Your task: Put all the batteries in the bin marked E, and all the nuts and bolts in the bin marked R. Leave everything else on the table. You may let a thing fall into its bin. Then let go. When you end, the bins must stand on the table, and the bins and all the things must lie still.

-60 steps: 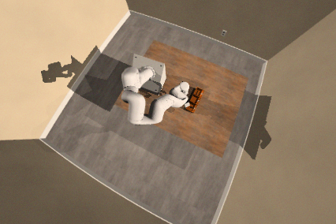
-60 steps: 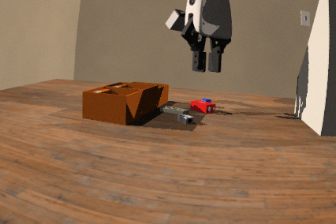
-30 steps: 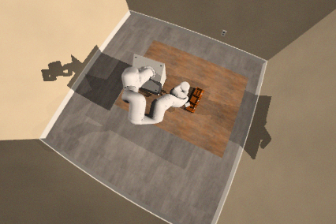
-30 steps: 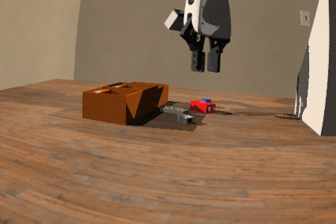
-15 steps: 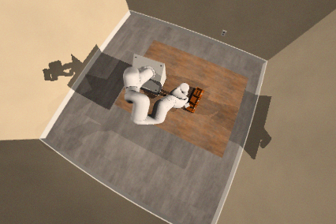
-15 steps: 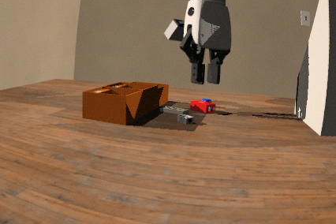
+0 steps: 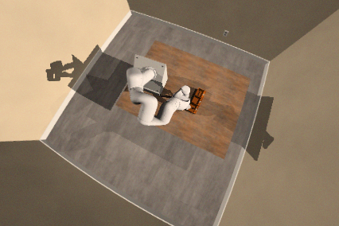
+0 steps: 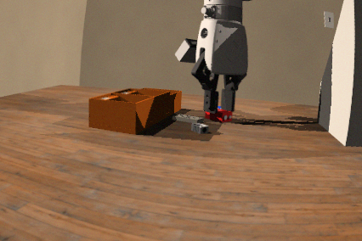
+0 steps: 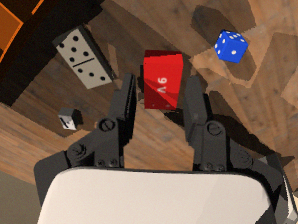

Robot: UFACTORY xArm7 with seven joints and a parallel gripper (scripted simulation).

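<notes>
Now: hand 3 cm above the red block, 1 cm to the right of it and 1 cm past it. Also, from my hand: blue piece: 6 cm to the right, 3 cm below, 1 cm behind; small black piece: 13 cm ahead, 4 cm to the right, 2 cm below; pale grey block: 11 cm to the left, 3 cm below, 2 cm ahead.
</notes>
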